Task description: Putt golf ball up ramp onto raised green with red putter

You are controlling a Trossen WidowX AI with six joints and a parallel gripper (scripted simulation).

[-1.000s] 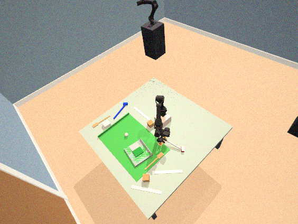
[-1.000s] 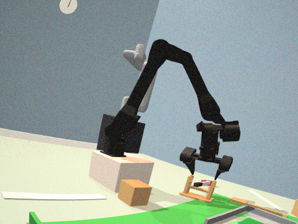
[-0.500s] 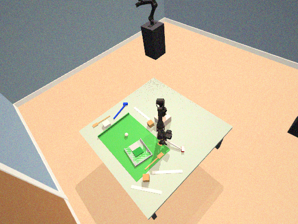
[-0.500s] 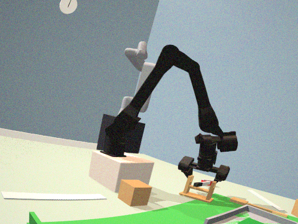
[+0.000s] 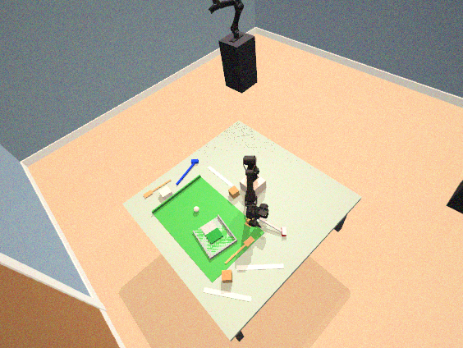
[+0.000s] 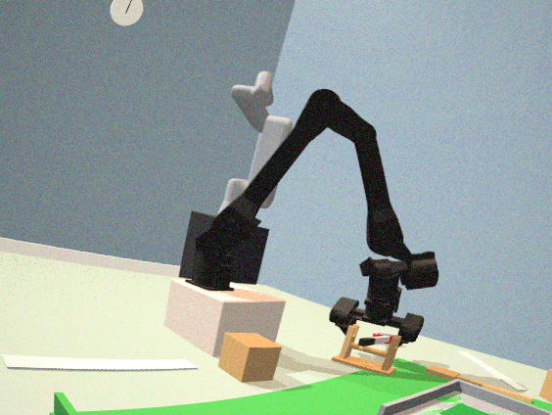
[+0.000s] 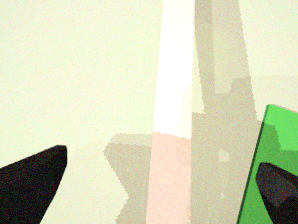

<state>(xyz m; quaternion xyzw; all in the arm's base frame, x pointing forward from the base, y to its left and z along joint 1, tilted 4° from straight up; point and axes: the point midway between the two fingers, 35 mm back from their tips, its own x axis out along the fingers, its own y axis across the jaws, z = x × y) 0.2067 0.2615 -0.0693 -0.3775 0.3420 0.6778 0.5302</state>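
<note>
Now: the red putter 1 cm behind my gripper tip, 4 cm to the left of it and 2 cm above it. Also, from my gripper tip: white golf ball 25 cm ahead, 45 cm to the right, 1 cm above; then green mat 27 cm ahead, 33 cm to the right, 2 cm below; then wooden stand 3 cm ahead, 8 cm to the right, 2 cm above.
</note>
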